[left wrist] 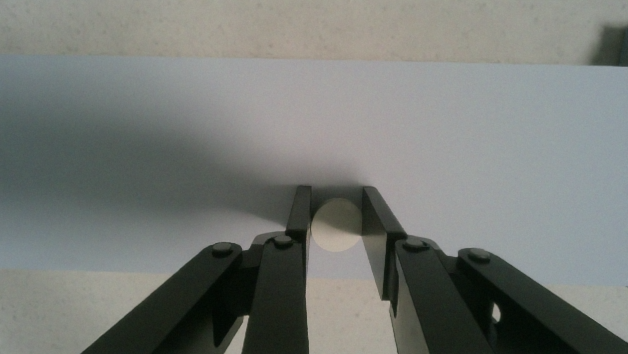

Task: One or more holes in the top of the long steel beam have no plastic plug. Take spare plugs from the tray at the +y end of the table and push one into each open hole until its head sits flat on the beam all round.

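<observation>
The long steel beam [475,150] runs across the left wrist view from side to side, its top pale grey-blue. My left gripper [336,209] is shut on a plastic plug [336,227], whose round cream head shows between the two fingertips. The plug is over the beam's top, nearer the beam's lower edge in the view. No open hole shows on the visible beam top; what lies under the plug head is hidden. Whether the head touches the beam cannot be told from this view. The tray and my right gripper do not show.
The speckled beige table top [300,27] shows along both long sides of the beam. A dark object [624,47] shows in part at the upper right edge, beside the beam. The gripper's shadow falls on the beam to the left.
</observation>
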